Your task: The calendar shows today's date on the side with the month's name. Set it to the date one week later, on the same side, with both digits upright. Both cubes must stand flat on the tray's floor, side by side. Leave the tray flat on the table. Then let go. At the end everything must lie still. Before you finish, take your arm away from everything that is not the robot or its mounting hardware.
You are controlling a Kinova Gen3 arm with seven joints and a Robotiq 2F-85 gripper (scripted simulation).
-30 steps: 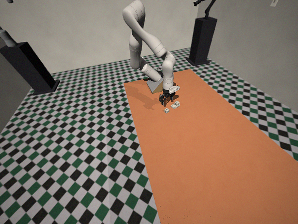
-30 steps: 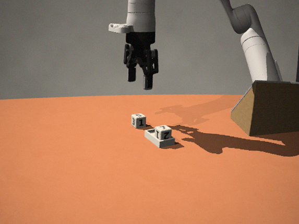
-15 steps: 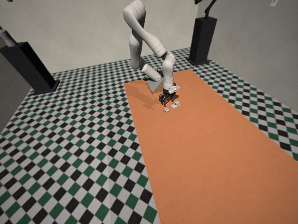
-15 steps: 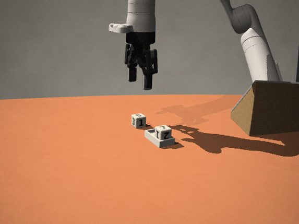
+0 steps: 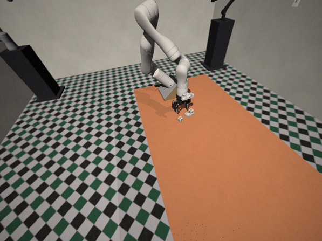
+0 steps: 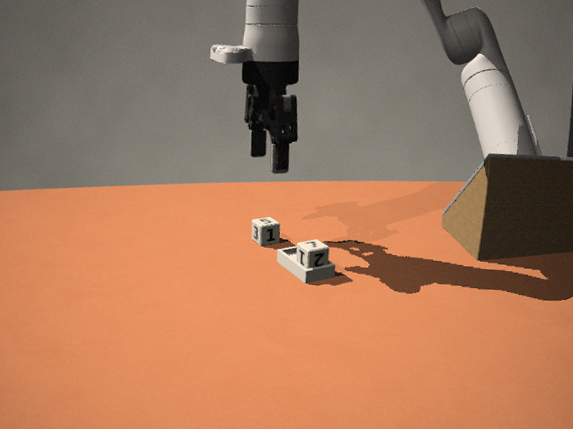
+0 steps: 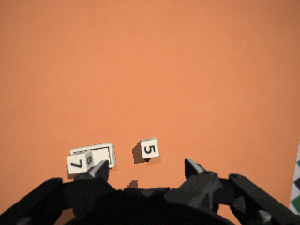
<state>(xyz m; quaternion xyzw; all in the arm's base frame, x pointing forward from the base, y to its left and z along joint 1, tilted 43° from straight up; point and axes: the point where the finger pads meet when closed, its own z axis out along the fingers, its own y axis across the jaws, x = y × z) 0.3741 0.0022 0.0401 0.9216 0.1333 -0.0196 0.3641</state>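
The cube is 5 cm behind my hand, 11 cm to the left of it and 9 cm below it. Also, from my hand: white calendar tray (4 cm behind, 9 cm to the left, 11 cm below).
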